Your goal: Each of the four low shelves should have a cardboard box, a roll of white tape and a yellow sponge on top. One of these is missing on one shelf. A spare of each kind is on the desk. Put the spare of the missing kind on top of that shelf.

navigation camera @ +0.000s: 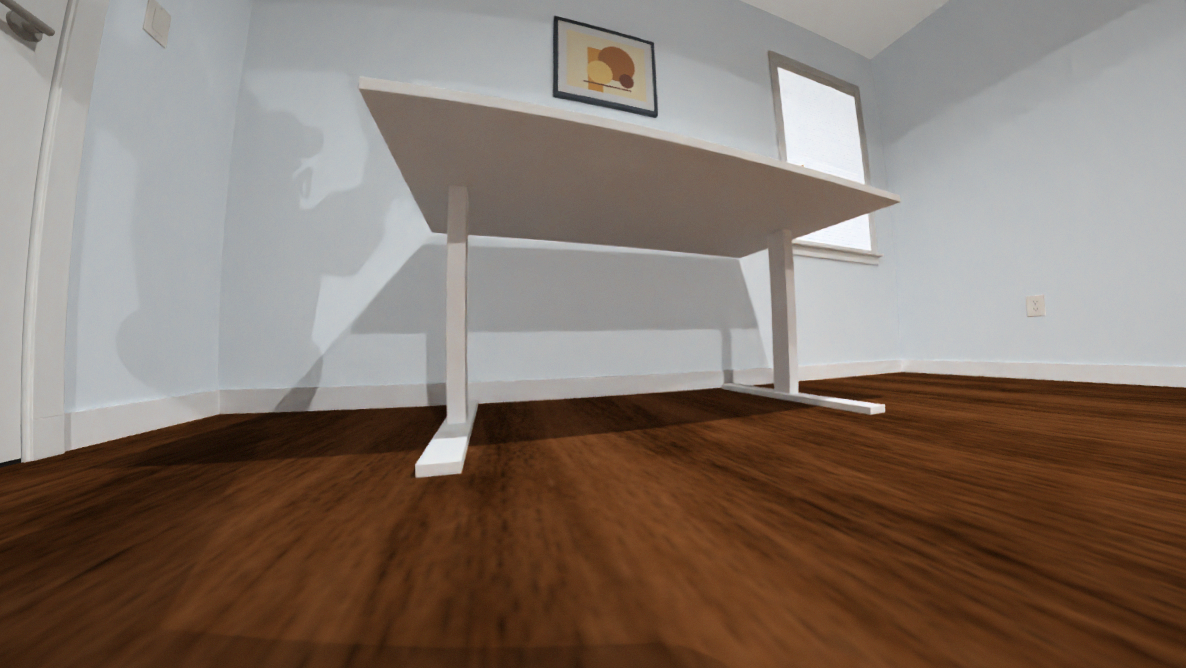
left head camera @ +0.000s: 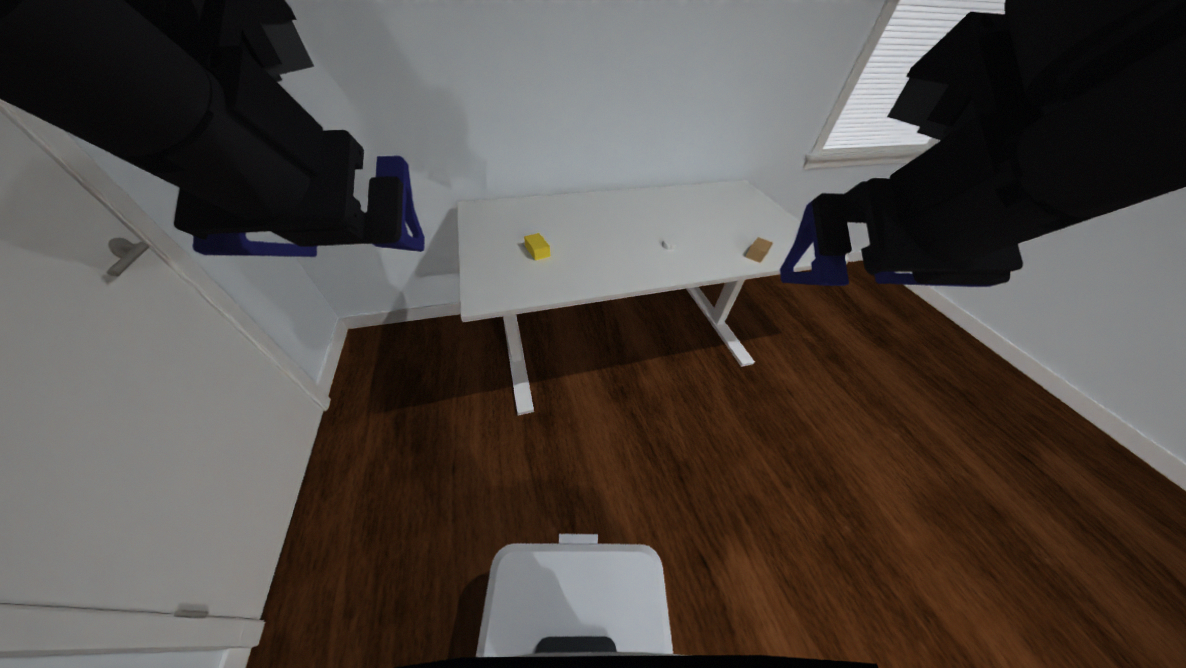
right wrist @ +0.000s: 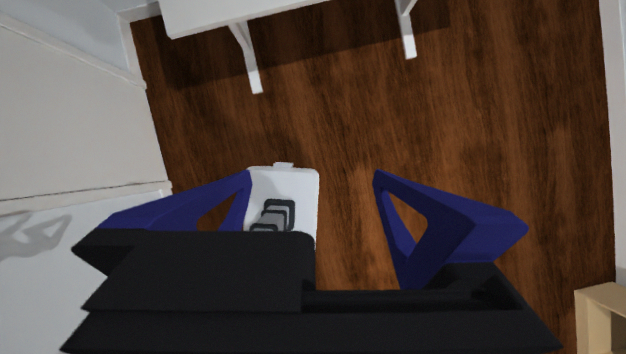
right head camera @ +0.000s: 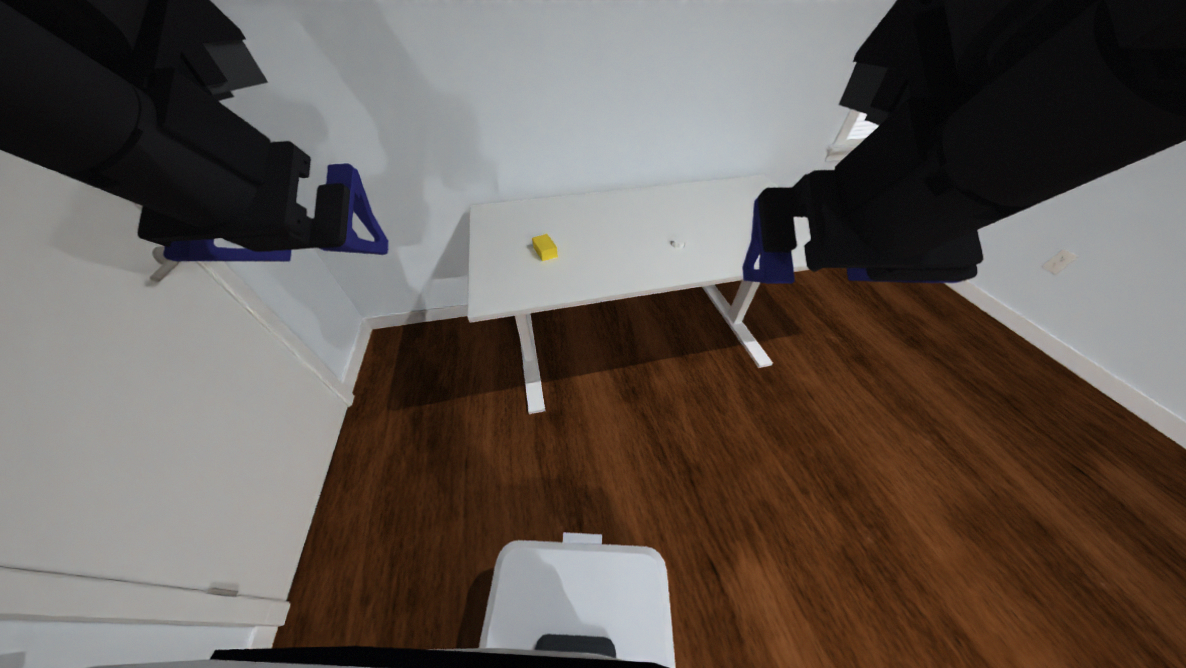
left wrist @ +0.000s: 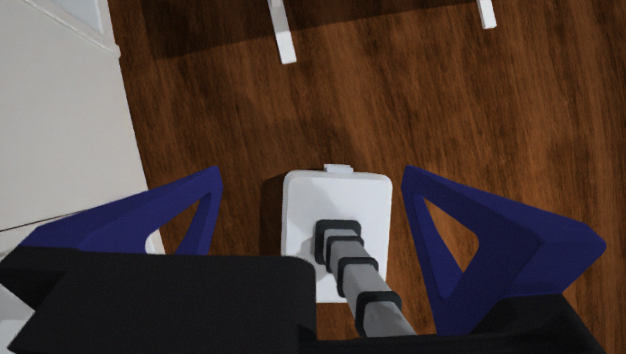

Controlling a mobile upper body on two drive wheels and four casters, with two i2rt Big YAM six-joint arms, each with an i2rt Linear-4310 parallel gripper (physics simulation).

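The yellow sponge lies on the left part of the white desk. The small white tape roll is right of the desk's middle. The cardboard box is near the desk's front right; in the right head camera it does not show. My left gripper is open and empty, raised left of the desk in the picture. My right gripper is open and empty, raised at the right. A corner of a low wooden shelf shows at the right wrist view's lower right.
The desk stands ahead against the wall, with a left leg and a right leg on long feet. A door is at the left, a window behind the desk's right side. My white base is below.
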